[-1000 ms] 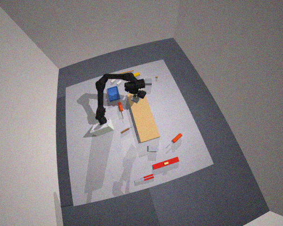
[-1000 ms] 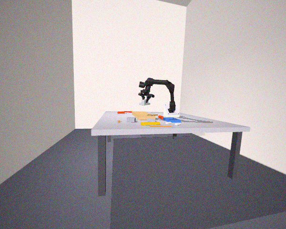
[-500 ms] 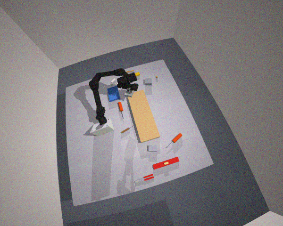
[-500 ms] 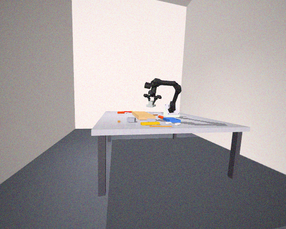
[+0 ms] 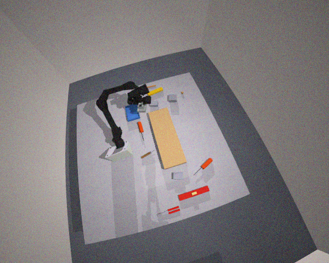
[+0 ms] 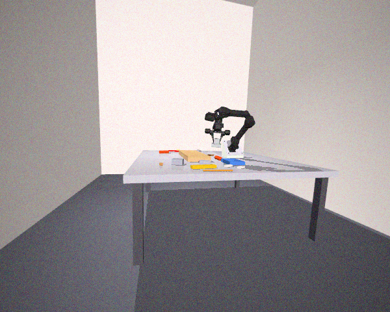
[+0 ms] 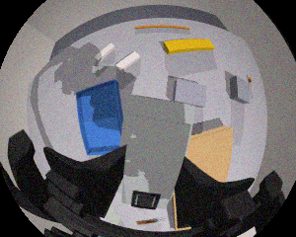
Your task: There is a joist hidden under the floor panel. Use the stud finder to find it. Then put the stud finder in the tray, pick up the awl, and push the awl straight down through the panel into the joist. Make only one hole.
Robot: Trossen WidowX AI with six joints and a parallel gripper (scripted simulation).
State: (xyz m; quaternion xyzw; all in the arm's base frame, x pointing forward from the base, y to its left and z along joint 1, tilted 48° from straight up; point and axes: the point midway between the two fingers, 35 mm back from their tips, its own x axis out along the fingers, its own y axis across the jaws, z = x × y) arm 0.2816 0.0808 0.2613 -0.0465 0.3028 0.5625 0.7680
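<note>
The green light lies 40 mm above my gripper tip, 30 mm to the right of it and 20 mm behind it. Also, from my gripper tip: grey stud finder (20 mm to the right, 20 mm above, 10 mm behind); yellow bar (190 mm to the left, 180 mm ahead, 140 mm below); blue tray (130 mm below, 110 mm behind, 60 mm to the left).
</note>
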